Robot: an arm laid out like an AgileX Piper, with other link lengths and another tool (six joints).
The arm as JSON. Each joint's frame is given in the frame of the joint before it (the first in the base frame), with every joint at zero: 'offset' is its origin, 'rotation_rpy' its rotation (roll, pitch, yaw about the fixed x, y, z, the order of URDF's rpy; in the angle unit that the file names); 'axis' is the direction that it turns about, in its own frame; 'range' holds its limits. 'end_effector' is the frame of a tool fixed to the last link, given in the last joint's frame.
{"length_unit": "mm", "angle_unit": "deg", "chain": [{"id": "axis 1", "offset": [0.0, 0.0, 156.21], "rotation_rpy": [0.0, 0.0, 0.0], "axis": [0.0, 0.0, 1.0], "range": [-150.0, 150.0]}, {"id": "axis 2", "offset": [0.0, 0.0, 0.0], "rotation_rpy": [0.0, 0.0, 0.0], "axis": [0.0, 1.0, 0.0], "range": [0.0, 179.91]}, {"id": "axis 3", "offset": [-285.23, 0.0, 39.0], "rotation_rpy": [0.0, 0.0, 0.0], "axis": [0.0, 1.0, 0.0], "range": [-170.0, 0.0]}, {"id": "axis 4", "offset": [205.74, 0.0, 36.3], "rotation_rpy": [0.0, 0.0, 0.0], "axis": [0.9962, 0.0, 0.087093], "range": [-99.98, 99.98]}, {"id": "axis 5", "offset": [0.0, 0.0, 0.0], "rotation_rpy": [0.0, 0.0, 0.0], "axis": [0.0, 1.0, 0.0], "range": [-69.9, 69.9]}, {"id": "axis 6", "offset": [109.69, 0.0, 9.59], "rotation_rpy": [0.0, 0.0, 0.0], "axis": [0.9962, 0.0, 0.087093], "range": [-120.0, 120.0]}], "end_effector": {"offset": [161.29, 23.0, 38.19], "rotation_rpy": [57.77, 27.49, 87.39]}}
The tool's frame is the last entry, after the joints.
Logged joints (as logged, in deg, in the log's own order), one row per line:
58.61 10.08 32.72 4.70 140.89 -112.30
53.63 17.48 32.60 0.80 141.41 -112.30
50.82 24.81 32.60 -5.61 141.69 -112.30
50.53 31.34 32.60 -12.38 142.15 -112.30
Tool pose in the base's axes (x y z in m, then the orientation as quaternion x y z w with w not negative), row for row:
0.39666 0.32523 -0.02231 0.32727 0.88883 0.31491 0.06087
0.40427 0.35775 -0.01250 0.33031 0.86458 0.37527 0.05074
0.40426 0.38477 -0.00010 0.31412 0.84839 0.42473 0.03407
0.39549 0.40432 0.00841 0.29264 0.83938 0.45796 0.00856
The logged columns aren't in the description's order. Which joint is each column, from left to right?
Columns, left to right: axis 5, axis 4, axis 1, axis 6, axis 2, axis 3.
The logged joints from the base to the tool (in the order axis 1, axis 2, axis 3, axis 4, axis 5, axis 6), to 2 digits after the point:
32.72 140.89 -112.30 10.08 58.61 4.70
32.60 141.41 -112.30 17.48 53.63 0.80
32.60 141.69 -112.30 24.81 50.82 -5.61
32.60 142.15 -112.30 31.34 50.53 -12.38

